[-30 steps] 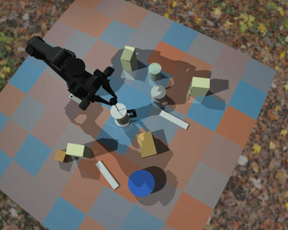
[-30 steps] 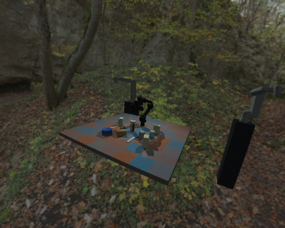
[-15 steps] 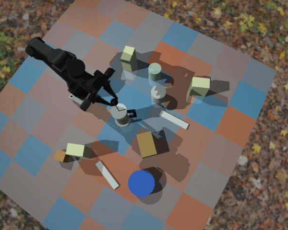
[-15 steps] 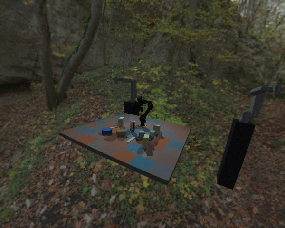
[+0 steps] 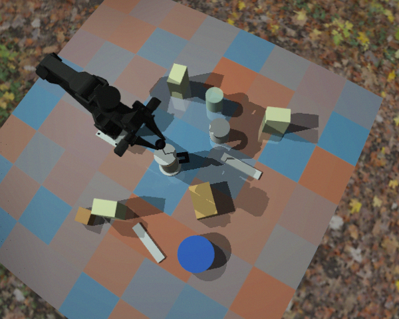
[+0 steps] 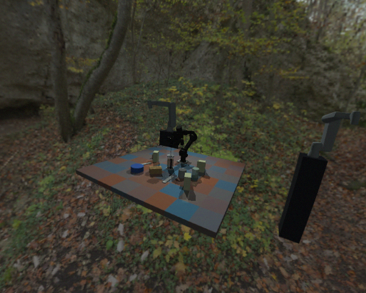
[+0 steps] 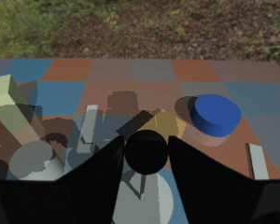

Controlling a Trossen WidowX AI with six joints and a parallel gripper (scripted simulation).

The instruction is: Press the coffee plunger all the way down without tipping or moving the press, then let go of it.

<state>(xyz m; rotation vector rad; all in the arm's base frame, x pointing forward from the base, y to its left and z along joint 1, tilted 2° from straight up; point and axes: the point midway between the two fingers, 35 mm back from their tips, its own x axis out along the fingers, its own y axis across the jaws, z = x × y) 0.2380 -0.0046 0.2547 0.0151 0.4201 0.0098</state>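
The coffee press is 12 cm below my gripper tip and 1 cm to the left of it. From my gripper tip the other things lie so: blue disc 23 cm ahead, 22 cm below, 21 cm to the right; orange block 22 cm below, 16 cm ahead, 5 cm to the right; pale green cylinder 29 cm to the left, 20 cm below.
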